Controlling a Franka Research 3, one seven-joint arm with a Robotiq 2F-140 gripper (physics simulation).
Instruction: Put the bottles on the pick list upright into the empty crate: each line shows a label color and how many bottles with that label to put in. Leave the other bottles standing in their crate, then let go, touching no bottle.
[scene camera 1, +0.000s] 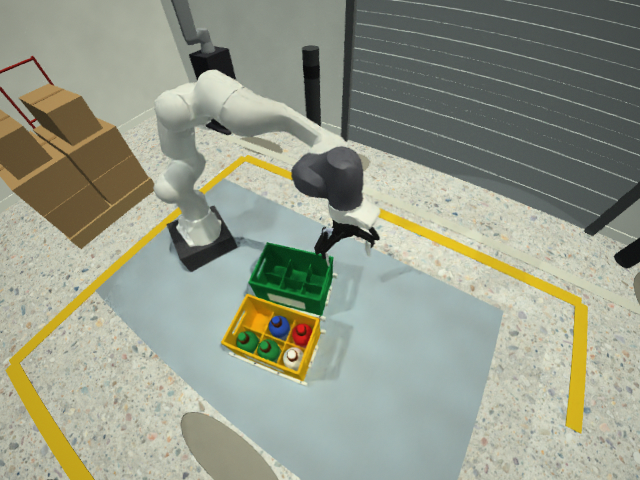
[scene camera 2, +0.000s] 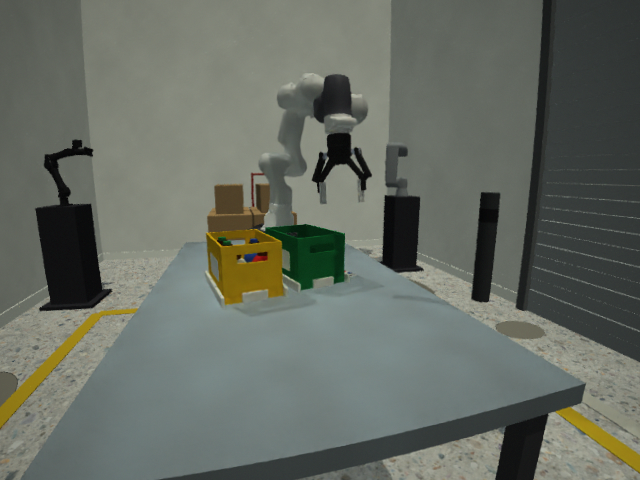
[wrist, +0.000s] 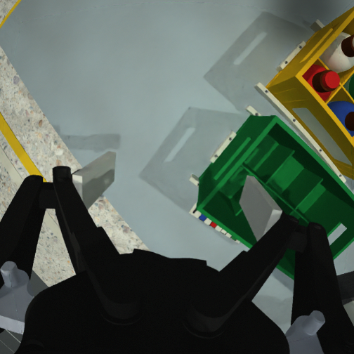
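Note:
The yellow crate (scene camera 1: 258, 312) (scene camera 2: 253, 284) (wrist: 290, 80) holds upright bottles: blue (scene camera 1: 279, 327) (wrist: 342, 112), red (scene camera 1: 301, 335) (wrist: 314, 79), white (scene camera 1: 293, 358) (wrist: 341, 58) and two green, one at the front left (scene camera 1: 246, 342) and one at the front middle (scene camera 1: 268, 350). Its back-left compartment is empty. The green crate (scene camera 1: 314, 304) (scene camera 2: 315, 271) (wrist: 262, 124) beside it shows no bottles. A white strip with blue and red marks (wrist: 214, 225) lies along the green crate's end; its count is unclear. My gripper (scene camera 1: 347, 254) (scene camera 2: 342, 193) (wrist: 178, 177) is open and empty, high above the table by the green crate's outer end.
Both crates stand close together on the blue-grey table (scene camera 1: 403, 372) (scene camera 2: 310, 382) (wrist: 125, 60), with white corner and edge pieces around their bases. Brown boxes (scene camera 1: 77, 191) (scene camera 2: 229, 199) stand behind the arm's base. A black post (scene camera 1: 311, 85) (scene camera 2: 485, 248) stands off the table.

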